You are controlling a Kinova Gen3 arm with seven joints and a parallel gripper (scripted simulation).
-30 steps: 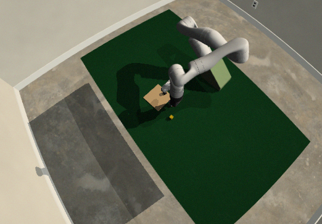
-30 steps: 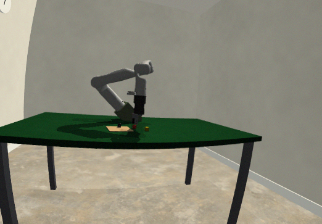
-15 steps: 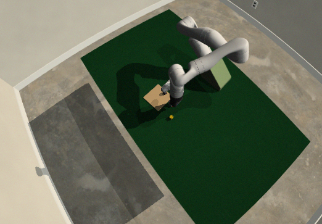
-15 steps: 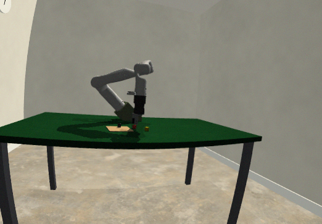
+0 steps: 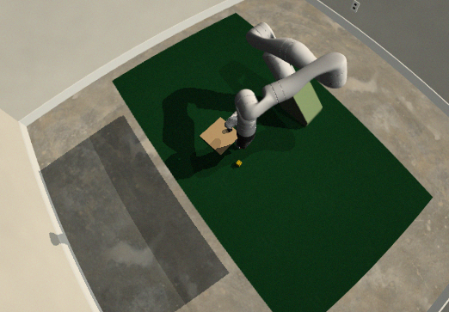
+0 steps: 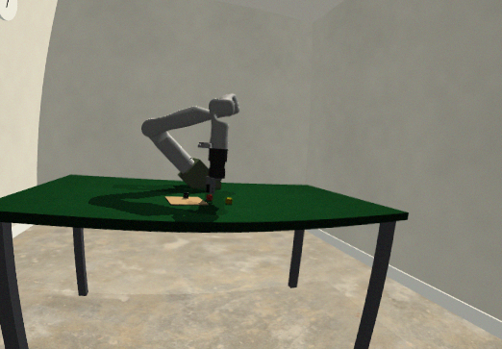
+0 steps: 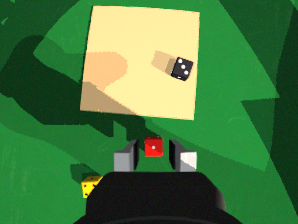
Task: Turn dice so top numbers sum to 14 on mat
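Right now my hand is 30 mm above the red die. The rest, counted from my hand: black die: 10 mm behind, 100 mm to the right, 30 mm below; then yellow die: 60 mm ahead, 60 mm to the left, 30 mm below; then tan mat: 40 mm ahead, 100 mm to the right, 40 mm below.
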